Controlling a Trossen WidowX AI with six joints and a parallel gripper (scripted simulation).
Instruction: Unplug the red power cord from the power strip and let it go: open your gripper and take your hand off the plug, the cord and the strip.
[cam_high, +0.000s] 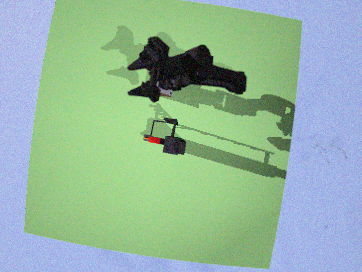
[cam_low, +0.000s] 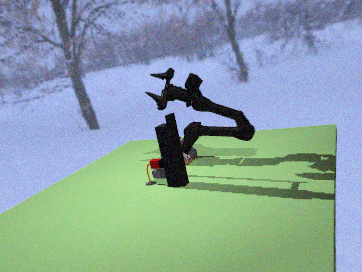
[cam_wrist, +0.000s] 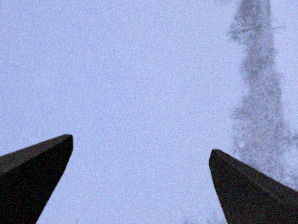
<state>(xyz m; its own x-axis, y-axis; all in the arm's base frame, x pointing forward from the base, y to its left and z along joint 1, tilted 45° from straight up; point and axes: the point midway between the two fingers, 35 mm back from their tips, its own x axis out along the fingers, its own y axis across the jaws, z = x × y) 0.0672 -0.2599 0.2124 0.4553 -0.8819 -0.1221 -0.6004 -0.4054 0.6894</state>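
Right now the red plug is 15 cm ahead of my gripper tip, 5 cm to the left of it and 31 cm below it.
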